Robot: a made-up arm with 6 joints.
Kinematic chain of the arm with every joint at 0, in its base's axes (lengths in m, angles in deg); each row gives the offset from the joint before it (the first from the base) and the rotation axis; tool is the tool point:
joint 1: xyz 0 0 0.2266 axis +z
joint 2: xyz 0 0 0 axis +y
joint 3: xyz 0 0 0.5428 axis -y
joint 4: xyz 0 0 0 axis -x
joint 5: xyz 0.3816 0 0 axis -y
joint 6: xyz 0 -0.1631 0 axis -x
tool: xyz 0 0 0
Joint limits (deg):
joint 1: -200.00..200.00
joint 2: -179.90..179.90
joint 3: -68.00..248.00
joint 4: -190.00..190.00
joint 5: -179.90..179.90
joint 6: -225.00..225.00
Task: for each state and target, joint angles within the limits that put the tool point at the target. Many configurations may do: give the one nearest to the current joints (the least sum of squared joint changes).
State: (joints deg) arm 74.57 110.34 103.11 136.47 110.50 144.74
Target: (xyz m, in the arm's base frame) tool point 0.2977 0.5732 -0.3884
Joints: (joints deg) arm 52.79 151.23 113.31 132.21 110.50 144.74
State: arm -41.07 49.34 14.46 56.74 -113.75 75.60
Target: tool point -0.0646 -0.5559 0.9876
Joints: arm -88.27 29.35 54.05 60.09 -113.75 75.60
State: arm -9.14 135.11 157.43 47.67 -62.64 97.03
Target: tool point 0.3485 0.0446 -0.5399
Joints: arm 22.68 179.80 126.89 55.14 -62.64 97.03
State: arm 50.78 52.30 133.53 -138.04 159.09 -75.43
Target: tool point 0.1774 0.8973 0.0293
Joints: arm 70.88 109.76 122.90 -140.74 159.09 -75.43
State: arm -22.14 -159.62 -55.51 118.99 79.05 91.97
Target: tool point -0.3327 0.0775 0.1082
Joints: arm 6.14 -157.42 -68.00 133.69 79.05 91.97
